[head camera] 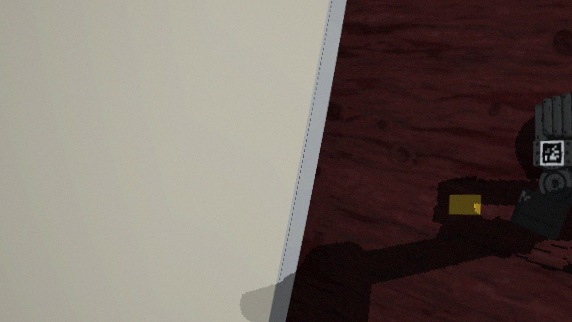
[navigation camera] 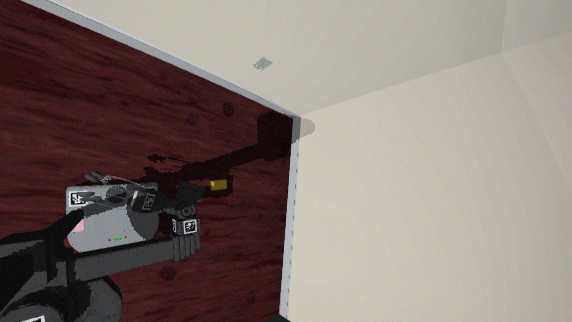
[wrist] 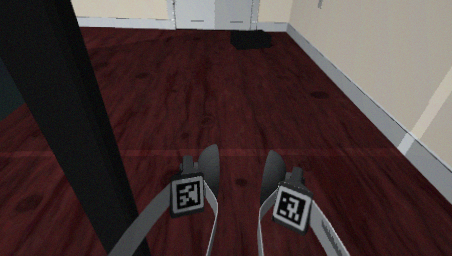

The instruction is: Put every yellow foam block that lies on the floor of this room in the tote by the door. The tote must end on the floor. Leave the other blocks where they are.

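Pixels of known places: gripper, between the fingertips: (navigation camera: 81,184); robot's base, origin of its link: (navigation camera: 116,193).
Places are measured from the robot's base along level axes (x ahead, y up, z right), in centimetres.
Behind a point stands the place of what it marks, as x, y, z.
Observation:
A yellow foam block (head camera: 464,205) {1.7, 4.5, 54.1} (navigation camera: 218,185) {1.0, 4.5, 53.5} lies on the dark red wood floor, in the robot's shadow. In the navigation view it is right of the wrist joints, on the side away from the fingertips. It does not show in the wrist view. My gripper (navigation camera: 91,187) {5.6, 51.1, -8.1} (wrist: 241,166) {5.6, 51.1, -8.1} is open, with nothing between its fingers. It is above the floor, over the edge of the robot's base. In the head view the wrist shows at the right edge and the fingers are out of frame. A dark, low, box-like thing (wrist: 251,40) stands by the door; I cannot tell if it is the tote.
A white door (wrist: 215,14) is at the far end in the wrist view. A wall (wrist: 375,60) with a pale baseboard (wrist: 367,112) runs along the right. In the navigation view, two walls meet at a corner beyond the block. The robot's base (navigation camera: 107,227) {-13.3, 15.9, -3.5} is below the arm.

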